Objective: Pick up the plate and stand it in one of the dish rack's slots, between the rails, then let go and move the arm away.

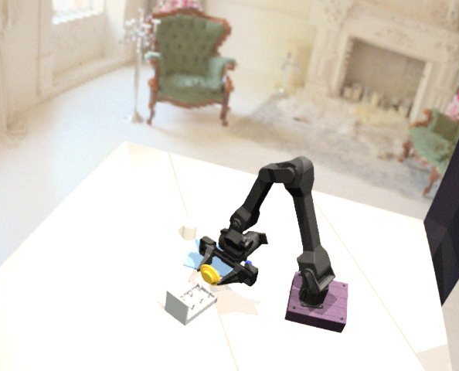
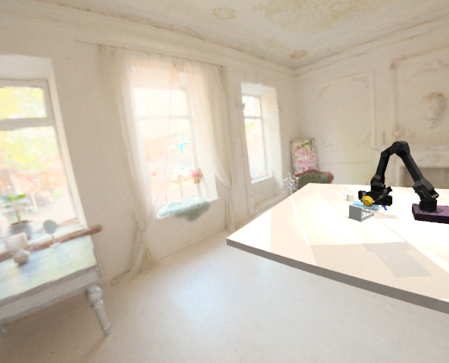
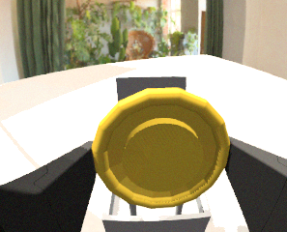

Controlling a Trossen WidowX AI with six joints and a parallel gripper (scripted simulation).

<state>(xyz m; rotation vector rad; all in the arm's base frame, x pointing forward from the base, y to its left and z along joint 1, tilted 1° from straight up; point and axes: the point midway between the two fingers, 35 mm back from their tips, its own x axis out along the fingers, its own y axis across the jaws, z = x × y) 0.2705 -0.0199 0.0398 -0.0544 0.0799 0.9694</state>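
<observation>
My gripper tip is now 3 cm short of the grey dish rack, 4 cm to the right of it and 5 cm above it. Round my gripper tip: blue spoon (12 cm behind, 14 cm to the right, 7 cm below); yellow plate (1 cm to the right); light blue mat (1 cm behind, 16 cm to the right, 7 cm below).
</observation>
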